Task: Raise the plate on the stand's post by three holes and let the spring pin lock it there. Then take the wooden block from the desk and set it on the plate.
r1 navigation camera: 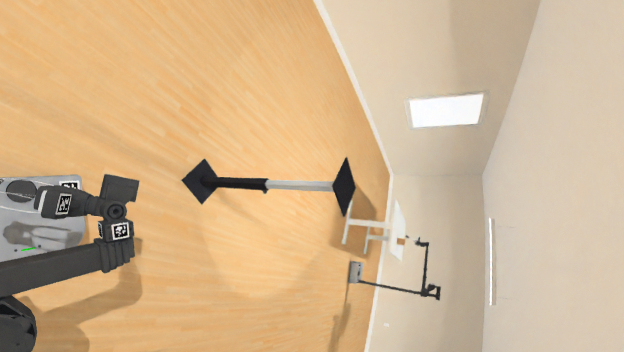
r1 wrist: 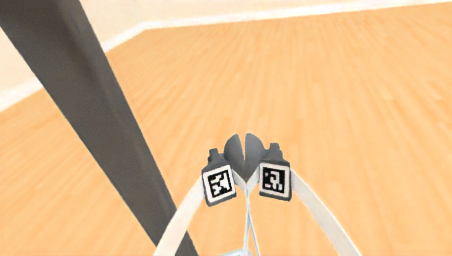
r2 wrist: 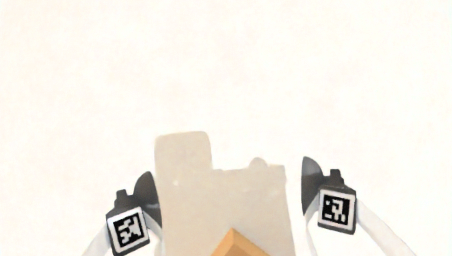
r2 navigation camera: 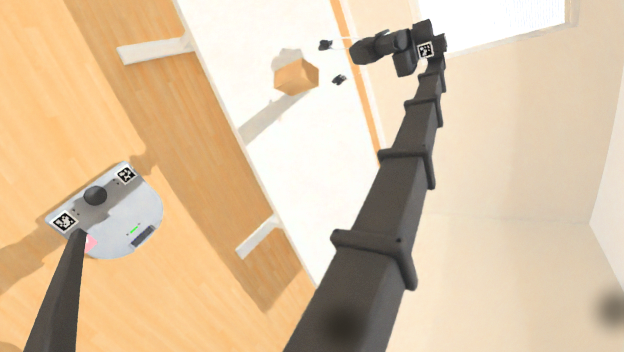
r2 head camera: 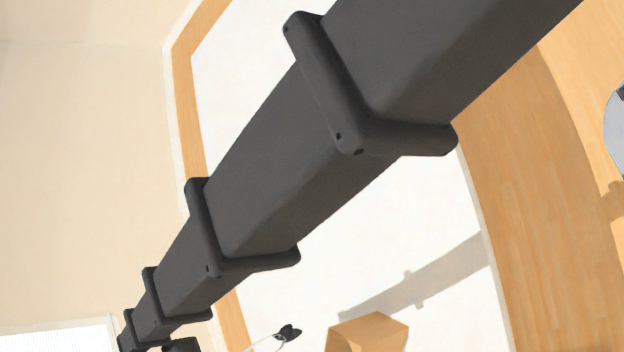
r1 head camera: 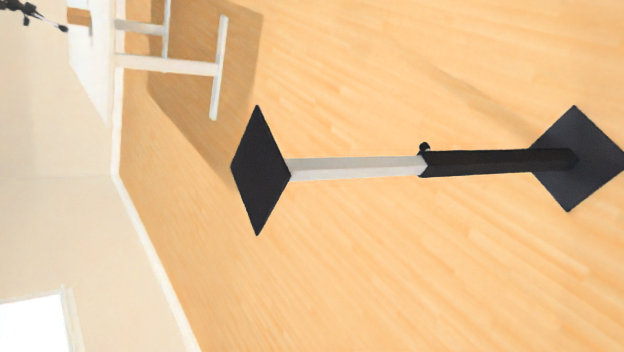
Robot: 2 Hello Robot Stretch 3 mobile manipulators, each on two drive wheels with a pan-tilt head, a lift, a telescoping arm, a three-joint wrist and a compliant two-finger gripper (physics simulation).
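Observation:
The stand's black square plate (r1 head camera: 257,170) (r1 navigation camera: 344,186) tops a silver post (r1 head camera: 355,168) (r1 navigation camera: 300,185), which enters a black sleeve (r1 head camera: 475,162) (r1 navigation camera: 242,183). The spring pin's knob (r1 head camera: 424,147) (r1 navigation camera: 265,191) is at the sleeve's top; its engagement is not visible. The wooden block (r1 head camera: 79,18) (r1 navigation camera: 401,241) (r2 head camera: 370,332) (r2 navigation camera: 296,77) (r2 wrist: 237,246) rests on the white desk (r1 head camera: 92,65) (r1 navigation camera: 398,215) (r2 head camera: 400,225) (r2 navigation camera: 300,165) (r2 wrist: 225,75). The r1 gripper (r1 wrist: 244,145) is shut and empty, away from the stand. The r2 gripper (r2 navigation camera: 332,62) (r2 wrist: 230,192) is open above the desk, on the block's wall side in r2's navigation view.
r2's long arm (r2 head camera: 280,155) (r2 navigation camera: 395,200) reaches over the desk; its base (r1 navigation camera: 355,272) (r2 navigation camera: 130,210) stands on the floor near the desk. The stand's square base (r1 head camera: 575,187) (r1 navigation camera: 194,182) lies in front of r1. A dark bar (r1 wrist: 100,110) crosses r1's wrist view.

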